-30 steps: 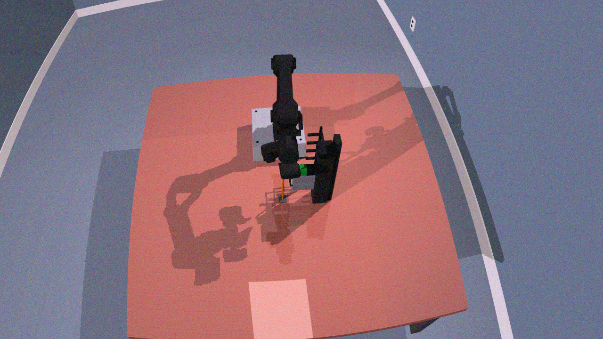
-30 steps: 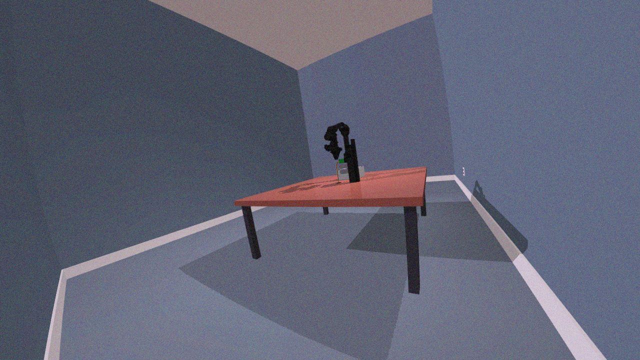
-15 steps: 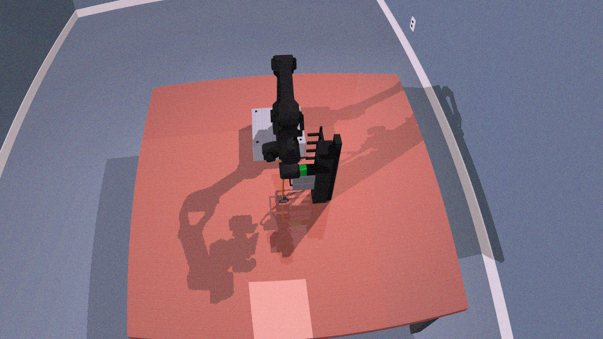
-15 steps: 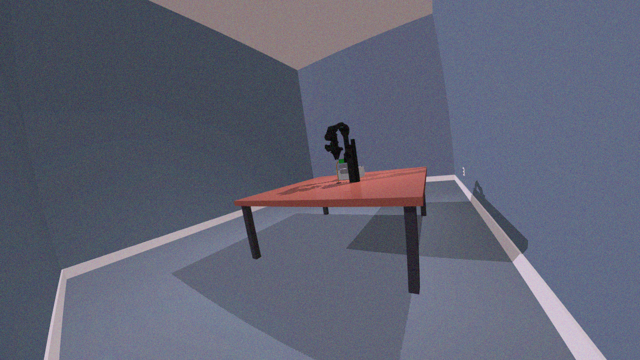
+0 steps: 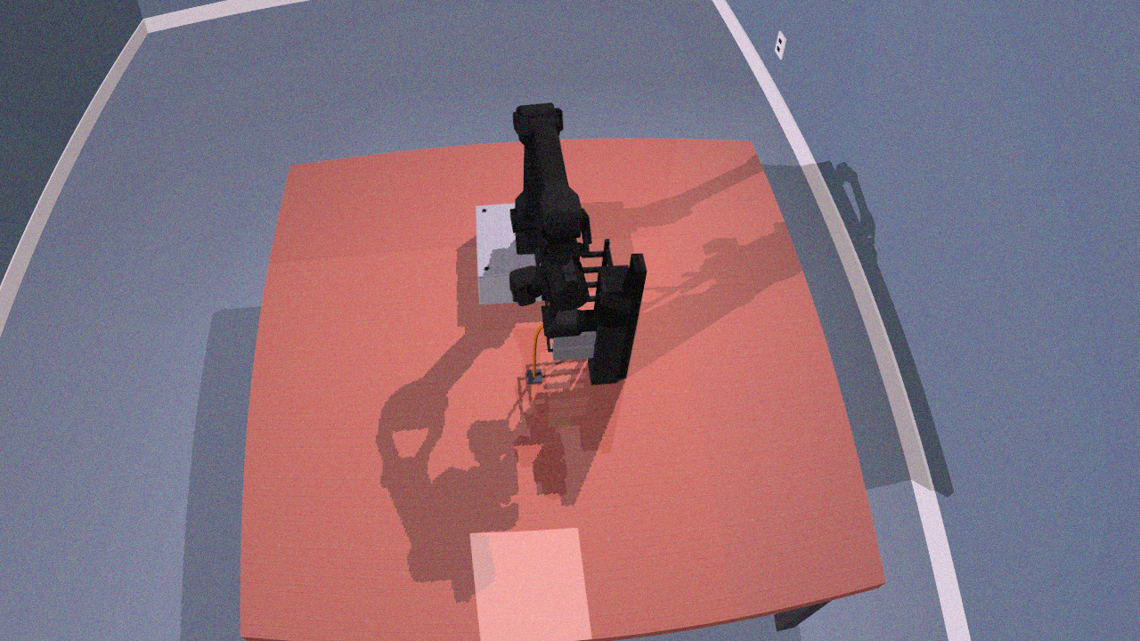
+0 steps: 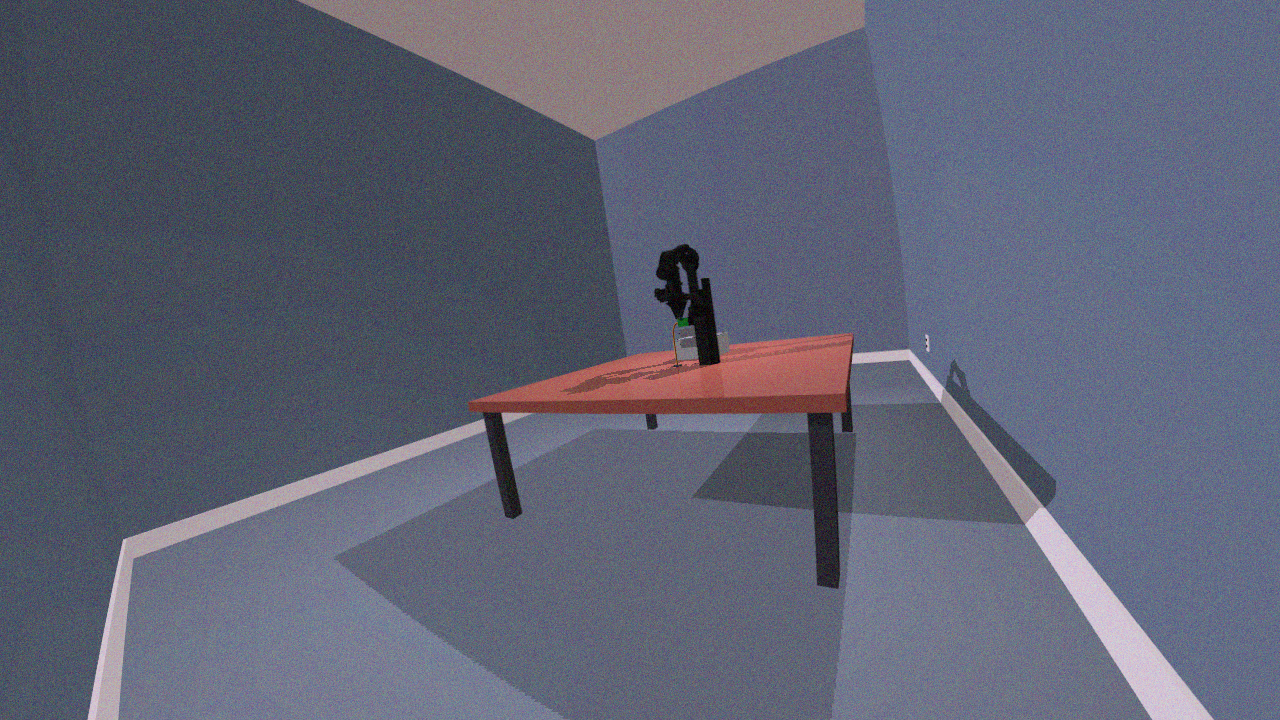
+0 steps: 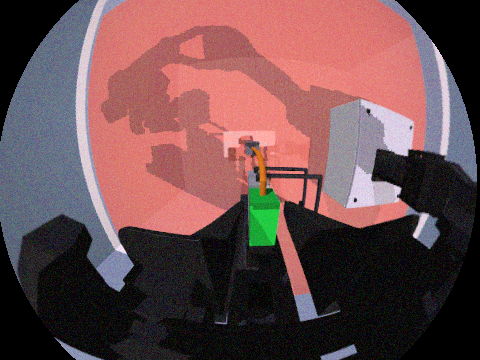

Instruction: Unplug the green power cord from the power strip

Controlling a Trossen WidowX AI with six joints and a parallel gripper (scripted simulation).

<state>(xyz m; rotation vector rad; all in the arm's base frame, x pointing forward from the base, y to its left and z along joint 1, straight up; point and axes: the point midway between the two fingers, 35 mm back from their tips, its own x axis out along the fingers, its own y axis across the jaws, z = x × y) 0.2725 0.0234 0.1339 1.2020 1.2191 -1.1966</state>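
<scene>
Right now my gripper tip is 4 cm to the right of the green plug and 1 cm above it.
</scene>
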